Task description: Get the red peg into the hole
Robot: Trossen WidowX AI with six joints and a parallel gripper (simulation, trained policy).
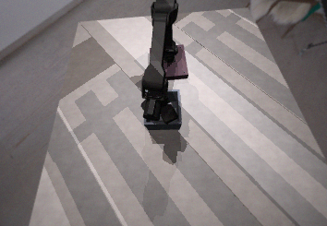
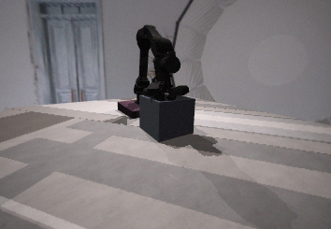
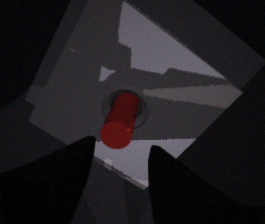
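Right now my gripper tip is 20 mm above the red peg, 10 mm to the left of it and 10 mm short of it. The rest, counted from my gripper tip: pale plate 30 mm below, 10 mm to the right, 10 mm ahead.
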